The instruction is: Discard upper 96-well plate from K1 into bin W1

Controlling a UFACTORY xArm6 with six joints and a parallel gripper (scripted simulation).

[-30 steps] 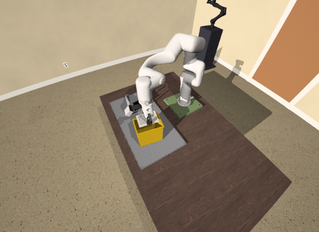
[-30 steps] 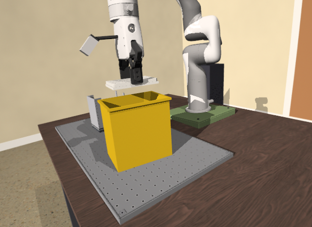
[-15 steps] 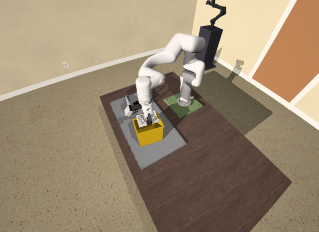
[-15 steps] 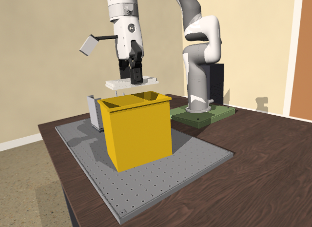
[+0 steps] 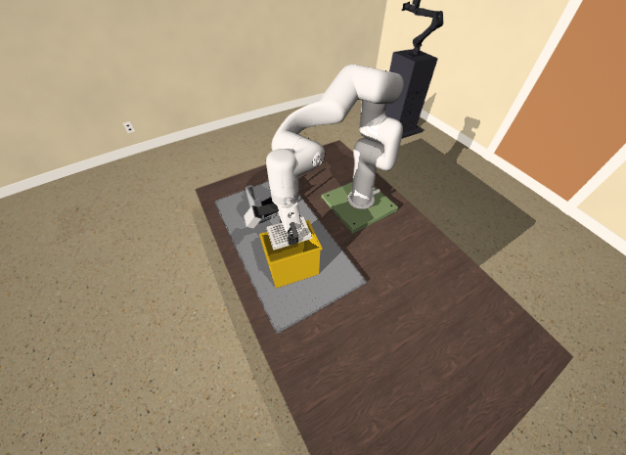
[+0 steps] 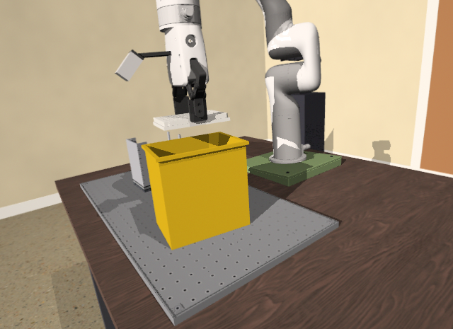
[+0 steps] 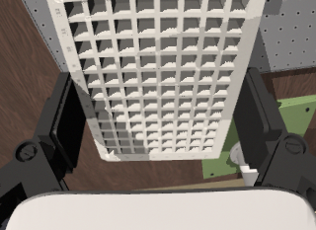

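The yellow plastics bin W1 lies 15 cm below my hand. Round my hand: white 96-well plate: 1 cm below.
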